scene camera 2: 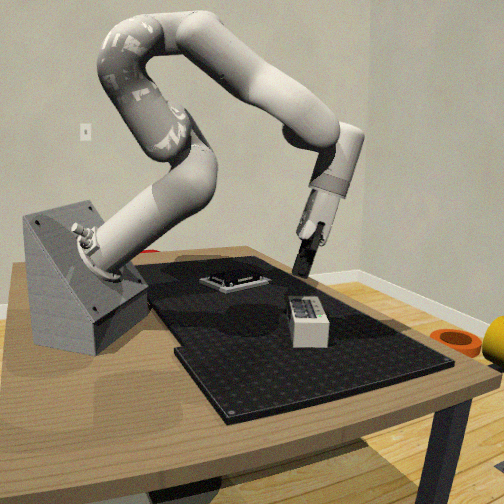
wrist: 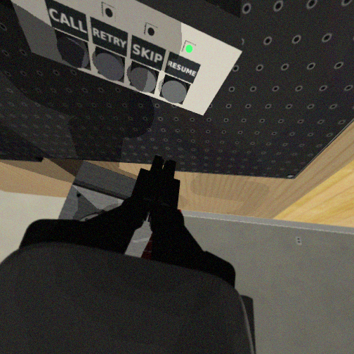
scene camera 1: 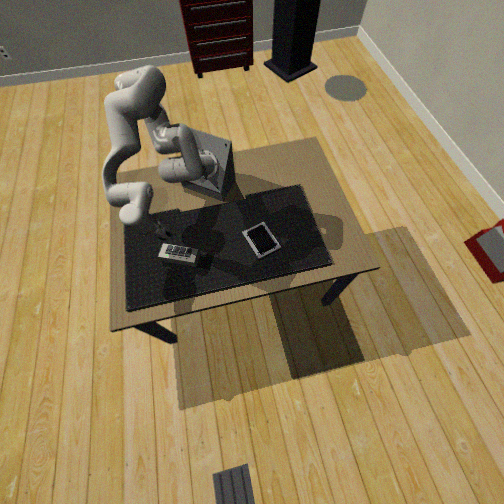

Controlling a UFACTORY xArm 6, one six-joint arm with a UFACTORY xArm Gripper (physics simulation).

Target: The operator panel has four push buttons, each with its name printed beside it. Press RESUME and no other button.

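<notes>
The white operator panel [scene camera 1: 175, 257] [scene camera 2: 310, 334] [wrist: 216, 75] stands on the black board. In the wrist view its grey round buttons are RESUME [wrist: 174, 90] at the right end, then SKIP [wrist: 142, 78], RETRY [wrist: 108, 65] and CALL [wrist: 71, 52]. A small lamp [wrist: 189, 48] by the RESUME label glows green. The lamps by SKIP [wrist: 151, 31] and RETRY [wrist: 109, 12] are dark; CALL's lamp does not show. My gripper [scene camera 1: 167, 234] [scene camera 2: 300, 274] [wrist: 160, 170] is shut and empty, raised above the panel and apart from it. No finger touches a button.
A grey-framed device with a dark middle [scene camera 1: 261, 240] [scene camera 2: 235, 280] lies on the black board [scene camera 1: 300, 220] [scene camera 2: 270, 382]. The board rests on a wooden table [scene camera 1: 350, 250] [scene camera 2: 125, 425]. The arm's grey wedge base [scene camera 1: 227, 167] [scene camera 2: 60, 300] stands at the table's back.
</notes>
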